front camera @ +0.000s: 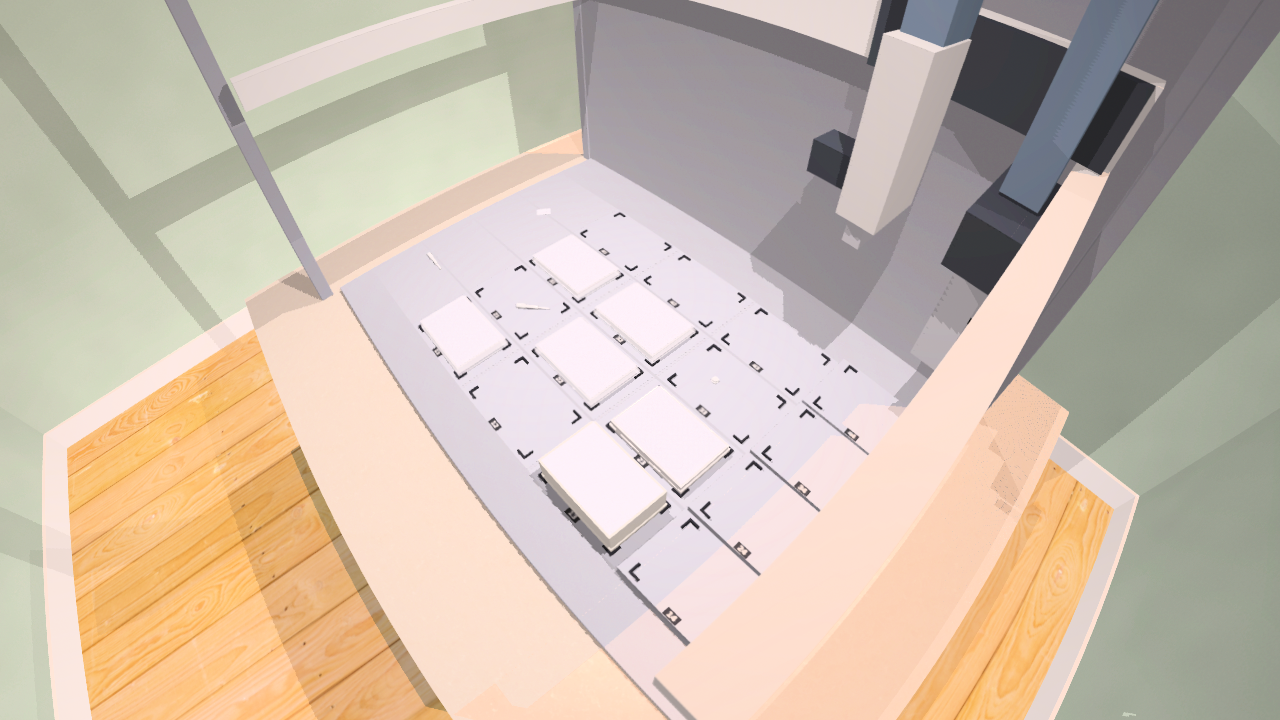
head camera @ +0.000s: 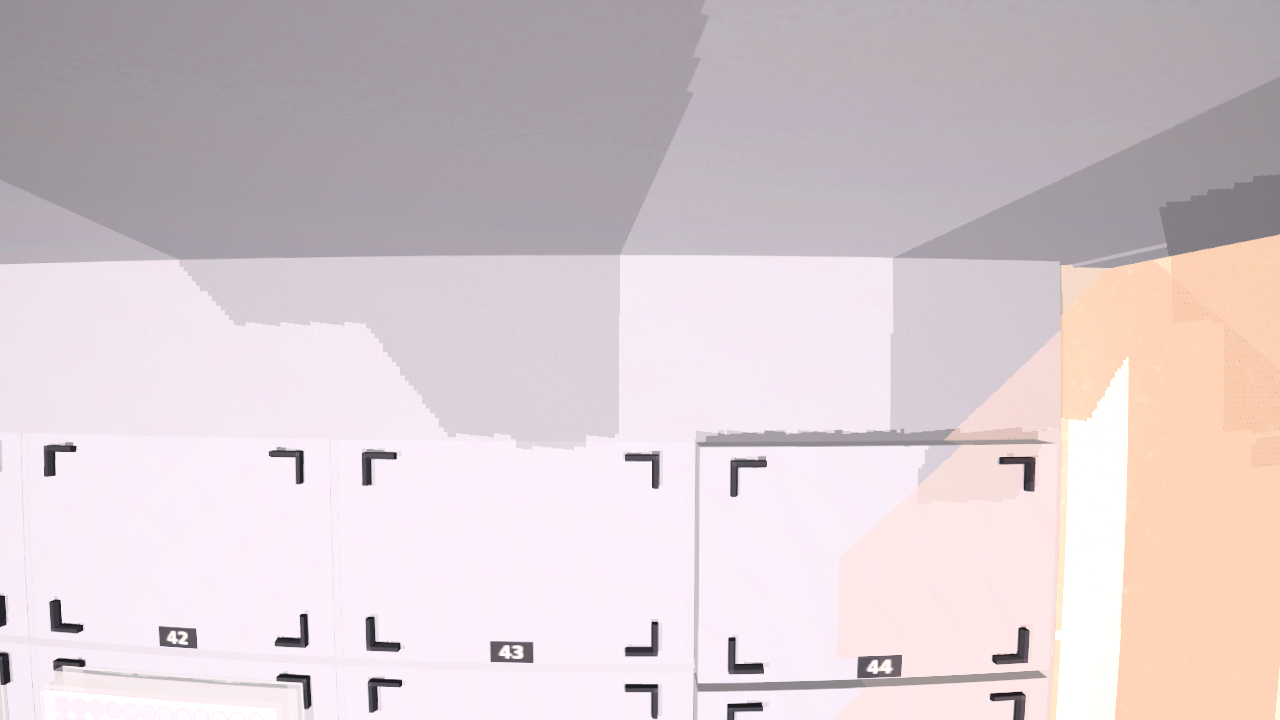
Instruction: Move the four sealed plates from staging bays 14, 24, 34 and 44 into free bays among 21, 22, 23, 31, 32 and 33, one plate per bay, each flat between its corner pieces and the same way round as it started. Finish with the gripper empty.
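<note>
White plates lie flat between corner pieces in the front view: in bay 31, bay 32, bay 22 and bay 23. Staging bay 44 holds no plate in the head view. The visible parts of bays 14, 24 and 34 show no plate; the front beam hides the rest. My gripper is high at the back right in the front view. The beam hides most of its jaws, so their opening and anything between them cannot be told.
A pale pen-like item lies in bay 21 and a small round item in bay 33. A plate sits in bay 11, a taller block in bay 13. The parked pipetting stage hangs left of the gripper.
</note>
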